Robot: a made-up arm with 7 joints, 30 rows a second.
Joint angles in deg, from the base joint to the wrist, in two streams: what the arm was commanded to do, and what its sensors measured. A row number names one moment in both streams.
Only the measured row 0 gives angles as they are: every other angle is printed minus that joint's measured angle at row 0.
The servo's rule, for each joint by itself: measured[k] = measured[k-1] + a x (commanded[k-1-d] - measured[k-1]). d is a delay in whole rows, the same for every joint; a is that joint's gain. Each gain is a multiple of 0.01, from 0.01 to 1. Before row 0 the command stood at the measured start. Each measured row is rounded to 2 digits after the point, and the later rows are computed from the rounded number. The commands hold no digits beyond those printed.
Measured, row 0:
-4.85, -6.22, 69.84, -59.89, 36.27, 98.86, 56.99
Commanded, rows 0 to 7:
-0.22, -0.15, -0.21, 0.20, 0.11, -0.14, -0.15
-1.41, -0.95, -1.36, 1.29, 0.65, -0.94, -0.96
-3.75, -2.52, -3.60, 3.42, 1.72, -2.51, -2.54
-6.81, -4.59, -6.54, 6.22, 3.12, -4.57, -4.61
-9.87, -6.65, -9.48, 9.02, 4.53, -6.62, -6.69
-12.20, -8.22, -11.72, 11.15, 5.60, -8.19, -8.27
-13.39, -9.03, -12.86, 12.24, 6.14, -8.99, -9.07
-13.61, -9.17, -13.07, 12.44, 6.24, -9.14, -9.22
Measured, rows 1 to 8:
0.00, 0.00, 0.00, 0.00, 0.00, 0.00, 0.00
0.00, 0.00, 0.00, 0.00, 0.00, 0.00, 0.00
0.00, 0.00, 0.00, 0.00, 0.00, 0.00, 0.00
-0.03, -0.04, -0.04, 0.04, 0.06, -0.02, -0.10
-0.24, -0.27, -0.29, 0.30, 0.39, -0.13, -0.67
-0.77, -0.83, -0.92, 0.96, 1.13, -0.42, -1.90
-1.68, -1.77, -1.99, 2.06, 2.24, -0.92, -3.69
-2.91, -2.99, -3.41, 3.52, 3.52, -1.60, -5.67
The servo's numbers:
d 3
a 0.15 0.25 0.19 0.21 0.56 0.12 0.66

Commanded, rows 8 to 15:
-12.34, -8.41, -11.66, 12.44, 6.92, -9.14, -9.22
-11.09, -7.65, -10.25, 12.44, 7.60, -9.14, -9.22
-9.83, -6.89, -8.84, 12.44, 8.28, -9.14, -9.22
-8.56, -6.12, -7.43, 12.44, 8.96, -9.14, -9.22
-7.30, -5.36, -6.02, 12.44, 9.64, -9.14, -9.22
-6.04, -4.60, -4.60, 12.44, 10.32, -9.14, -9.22
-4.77, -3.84, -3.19, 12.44, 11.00, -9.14, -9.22
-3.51, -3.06, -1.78, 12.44, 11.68, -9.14, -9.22
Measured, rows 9 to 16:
-4.30, -4.30, -4.99, 5.12, 4.68, -2.39, -7.39
-5.66, -5.48, -6.49, 6.62, 5.50, -3.18, -8.50
-6.85, -6.40, -7.74, 7.84, 5.91, -3.90, -8.98
-7.67, -6.90, -8.48, 8.81, 6.48, -4.53, -9.14
-8.18, -7.09, -8.82, 9.57, 7.11, -5.08, -9.19
-8.43, -7.04, -8.82, 10.17, 7.77, -5.57, -9.21
-8.45, -6.81, -8.56, 10.65, 8.44, -6.00, -9.22
-8.28, -6.45, -8.08, 11.03, 9.11, -6.38, -9.22

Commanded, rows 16 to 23:
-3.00, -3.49, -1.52, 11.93, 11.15, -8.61, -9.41
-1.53, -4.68, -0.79, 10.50, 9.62, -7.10, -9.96
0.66, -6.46, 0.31, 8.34, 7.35, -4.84, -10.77
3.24, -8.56, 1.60, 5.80, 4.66, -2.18, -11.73
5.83, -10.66, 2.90, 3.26, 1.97, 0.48, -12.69
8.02, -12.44, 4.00, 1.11, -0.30, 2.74, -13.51
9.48, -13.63, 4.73, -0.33, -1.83, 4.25, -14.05
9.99, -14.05, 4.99, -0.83, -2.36, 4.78, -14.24
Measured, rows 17 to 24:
-7.94, -5.99, -7.42, 11.33, 9.79, -6.71, -9.22
-7.46, -5.45, -6.62, 11.56, 10.47, -7.00, -9.22
-6.87, -4.85, -5.70, 11.74, 11.15, -7.26, -9.22
-6.29, -4.51, -4.91, 11.78, 11.15, -7.42, -9.35
-5.58, -4.55, -4.13, 11.51, 10.29, -7.38, -9.75
-4.64, -5.03, -3.29, 10.84, 8.64, -7.08, -10.42
-3.46, -5.91, -2.36, 9.78, 6.41, -6.49, -11.28
-2.07, -7.10, -1.36, 8.41, 3.92, -5.65, -12.21

